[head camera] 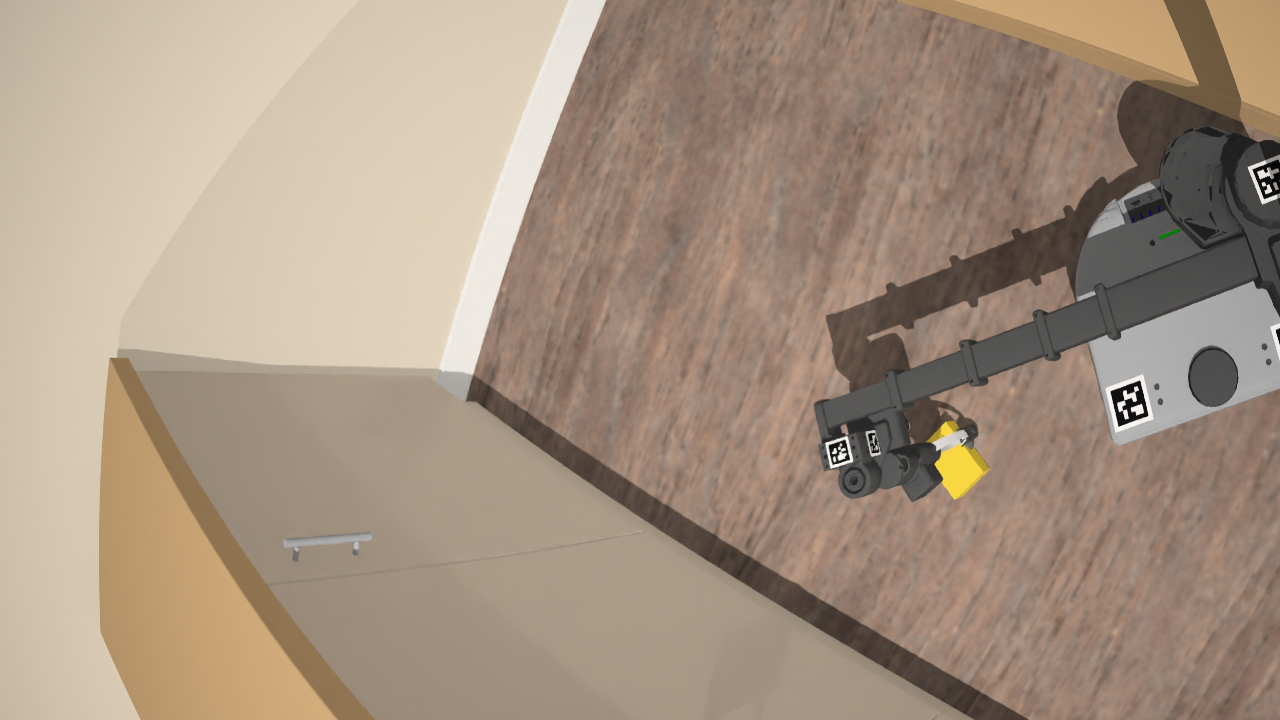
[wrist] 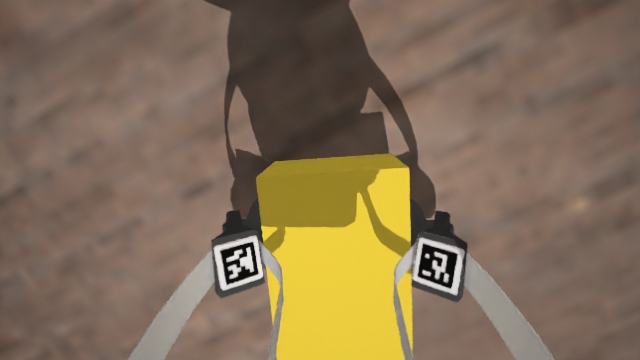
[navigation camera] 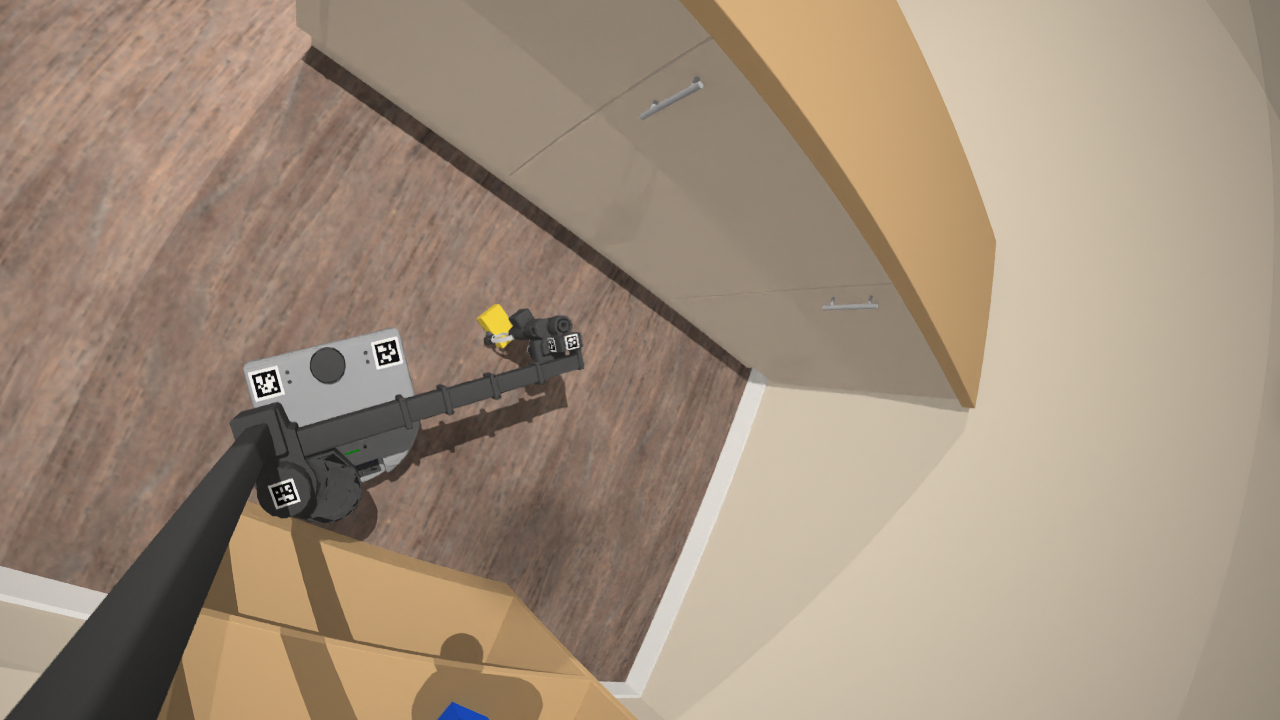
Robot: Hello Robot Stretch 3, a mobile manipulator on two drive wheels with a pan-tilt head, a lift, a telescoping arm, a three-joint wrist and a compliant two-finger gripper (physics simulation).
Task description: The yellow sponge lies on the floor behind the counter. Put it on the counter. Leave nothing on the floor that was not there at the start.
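Places are measured from the robot's base along level axes (x ahead, y left, z up), in millimetres.
Pixels of known places: gripper, between the fingertips: (head camera: 953, 451) (navigation camera: 498, 330); robot's base, origin of its link: (head camera: 1208, 374) (navigation camera: 327, 363).
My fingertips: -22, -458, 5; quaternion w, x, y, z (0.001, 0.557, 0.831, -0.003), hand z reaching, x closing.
Note:
For each thing: its middle in the pictures, then the offset to it from my fingertips, as dx, dy, dz. "*": a spot on its surface instead. Level surfaces: height alone.
- yellow sponge, middle of its body: (head camera: 954, 459) (navigation camera: 498, 326) +14, +7, +22
- counter, height of its surface: dz +905
- open wooden unit, a spot on its surface: (head camera: 1074, 26) * -514, +451, +95
- blue thing, a spot on its surface: (navigation camera: 460, 712) * -586, +453, +537
The yellow sponge (head camera: 962, 467) (navigation camera: 493, 318) (wrist: 340, 280) stands out bright yellow against the brown floor and points away from the wrist in the wrist view. My gripper (head camera: 953, 440) (navigation camera: 499, 338) (wrist: 336, 219) is shut on it, with one fingertip against each long side. The sponge's underside is hidden, so I cannot tell whether it touches the floor. A counter (head camera: 170, 555) (navigation camera: 895, 161) with a wooden top and beige fronts runs along the lower left of the head view and the upper right of the navigation view. The gripper is low, beside its base.
My wheeled base (head camera: 1163, 358) (navigation camera: 349, 394) stands near an open wooden unit (head camera: 1074, 26) (navigation camera: 384, 582). A blue thing (navigation camera: 460, 712) shows at the bottom edge of the navigation view. My arm (head camera: 1011, 353) (navigation camera: 465, 395) reaches toward the counter fronts, which have bar handles. A wall meets the counter's end.

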